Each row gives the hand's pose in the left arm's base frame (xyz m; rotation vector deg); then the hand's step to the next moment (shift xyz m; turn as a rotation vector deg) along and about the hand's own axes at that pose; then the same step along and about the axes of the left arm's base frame.
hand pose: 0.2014 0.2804 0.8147 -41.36 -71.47 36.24
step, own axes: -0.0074 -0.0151 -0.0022 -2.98 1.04 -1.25
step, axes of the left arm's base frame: 0.0012 -0.0154 0.0069 0.56 -1.81 -2.82
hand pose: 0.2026 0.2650 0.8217 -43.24 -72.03 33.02
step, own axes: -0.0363 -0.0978 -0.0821 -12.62 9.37 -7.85
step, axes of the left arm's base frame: 0.0700 -0.1046 0.0423 4.97 -4.97 -16.10
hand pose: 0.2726 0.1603 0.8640 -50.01 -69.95 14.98
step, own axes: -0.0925 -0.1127 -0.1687 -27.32 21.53 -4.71
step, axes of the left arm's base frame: 0.0876 -0.2051 0.0012 0.10 -4.52 -34.81
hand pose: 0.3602 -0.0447 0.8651 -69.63 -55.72 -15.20
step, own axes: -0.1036 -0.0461 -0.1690 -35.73 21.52 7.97
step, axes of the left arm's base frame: -0.0088 -0.1971 -0.0501 -11.02 3.95 -40.82
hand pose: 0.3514 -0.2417 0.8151 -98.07 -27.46 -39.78
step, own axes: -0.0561 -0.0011 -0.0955 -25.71 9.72 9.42
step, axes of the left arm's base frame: -0.0611 -0.0897 -0.0221 -10.91 7.83 -25.76
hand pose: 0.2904 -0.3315 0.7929 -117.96 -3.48 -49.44
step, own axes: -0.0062 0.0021 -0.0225 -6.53 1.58 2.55
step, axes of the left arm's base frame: -0.0164 -0.0164 0.0032 -2.99 2.65 -5.97
